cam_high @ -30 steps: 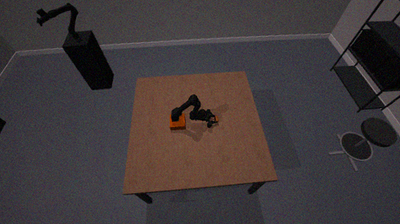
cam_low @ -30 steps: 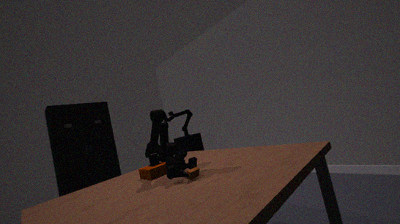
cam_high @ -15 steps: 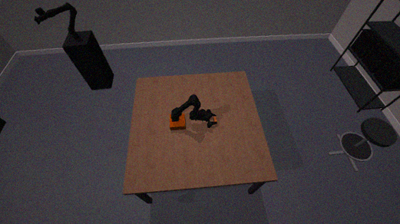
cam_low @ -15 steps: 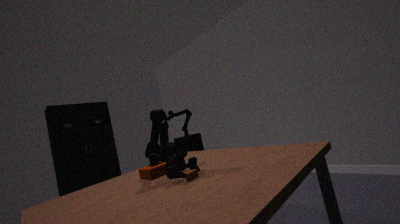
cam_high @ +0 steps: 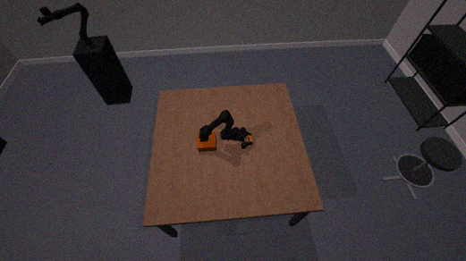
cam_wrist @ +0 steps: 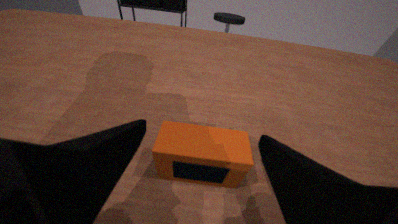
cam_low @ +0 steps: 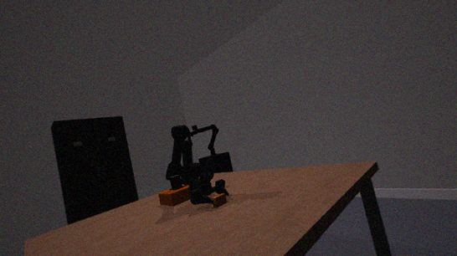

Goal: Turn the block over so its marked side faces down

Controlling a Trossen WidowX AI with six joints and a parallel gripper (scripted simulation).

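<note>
My gripper tip is now 20 mm past the orange block and 10 mm above it.
</note>
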